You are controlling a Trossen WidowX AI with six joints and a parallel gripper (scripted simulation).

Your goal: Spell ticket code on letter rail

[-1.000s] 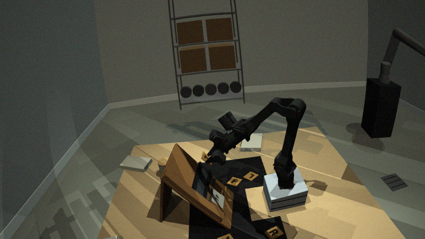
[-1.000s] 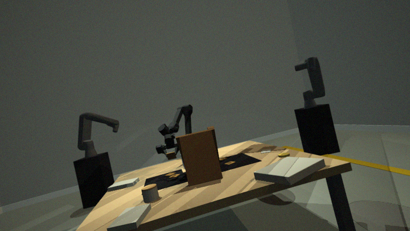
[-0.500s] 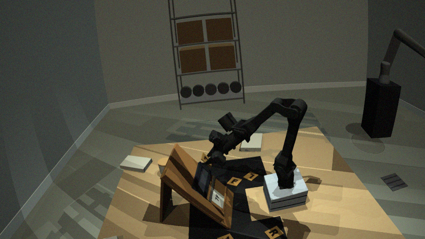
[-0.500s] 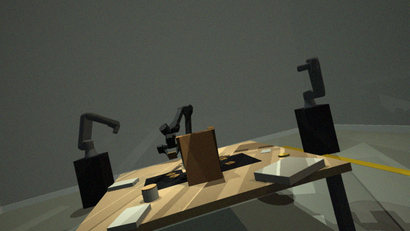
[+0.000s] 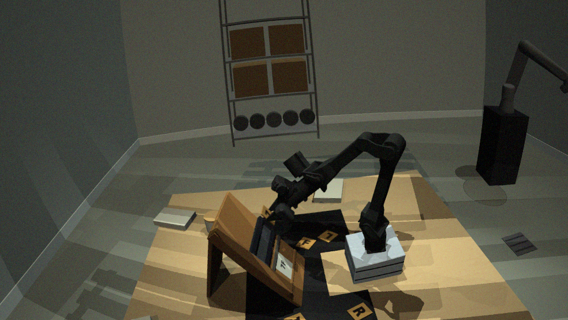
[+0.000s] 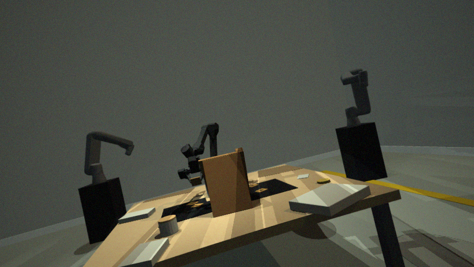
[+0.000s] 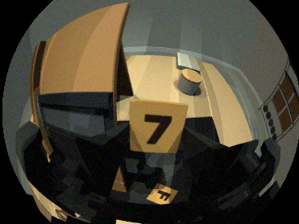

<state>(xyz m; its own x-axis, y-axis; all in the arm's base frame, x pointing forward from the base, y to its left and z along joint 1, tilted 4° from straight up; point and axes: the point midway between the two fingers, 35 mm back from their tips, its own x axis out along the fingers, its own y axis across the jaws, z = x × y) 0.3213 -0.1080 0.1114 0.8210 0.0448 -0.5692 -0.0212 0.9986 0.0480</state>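
Now: the white ticket 160 mm to the left of my gripper tip, 80 mm below it and 60 mm behind it. Also, from my gripper tip: card 650 mm to the left, 240 mm behind, 160 mm below; then yellow disc 700 mm to the left, 150 mm below, 10 mm ahead.
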